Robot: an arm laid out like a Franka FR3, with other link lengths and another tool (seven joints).
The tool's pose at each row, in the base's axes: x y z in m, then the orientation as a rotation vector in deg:
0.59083, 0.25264, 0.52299, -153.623, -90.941, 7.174
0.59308, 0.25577, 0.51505, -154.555, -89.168, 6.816
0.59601, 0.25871, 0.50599, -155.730, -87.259, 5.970
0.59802, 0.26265, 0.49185, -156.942, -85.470, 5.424
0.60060, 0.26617, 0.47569, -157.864, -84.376, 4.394
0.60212, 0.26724, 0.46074, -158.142, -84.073, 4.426
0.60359, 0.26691, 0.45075, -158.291, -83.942, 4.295
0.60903, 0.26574, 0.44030, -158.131, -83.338, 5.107
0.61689, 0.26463, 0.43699, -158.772, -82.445, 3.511
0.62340, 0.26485, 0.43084, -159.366, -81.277, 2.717
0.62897, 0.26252, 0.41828, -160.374, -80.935, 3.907
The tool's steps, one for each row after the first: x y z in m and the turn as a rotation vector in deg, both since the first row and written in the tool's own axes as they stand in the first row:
0.00427, 0.00094, 0.00766, 0.010, 0.287, 1.276
0.00877, 0.00264, 0.01639, -0.266, 0.774, 2.708
0.01399, 0.00336, 0.03024, -0.559, 1.029, 4.090
0.01924, 0.00490, 0.04606, -1.098, 1.493, 4.990
0.02176, 0.00663, 0.06081, -1.170, 1.432, 5.249
0.02274, 0.00868, 0.07066, -1.267, 1.474, 5.369
0.02492, 0.01464, 0.08066, -0.644, 1.234, 5.652
0.02790, 0.02224, 0.08334, -1.244, 2.078, 6.343
0.03156, 0.02820, 0.08894, -1.461, 2.550, 7.176
0.03290, 0.03496, 0.10105, -1.722, 1.527, 7.700

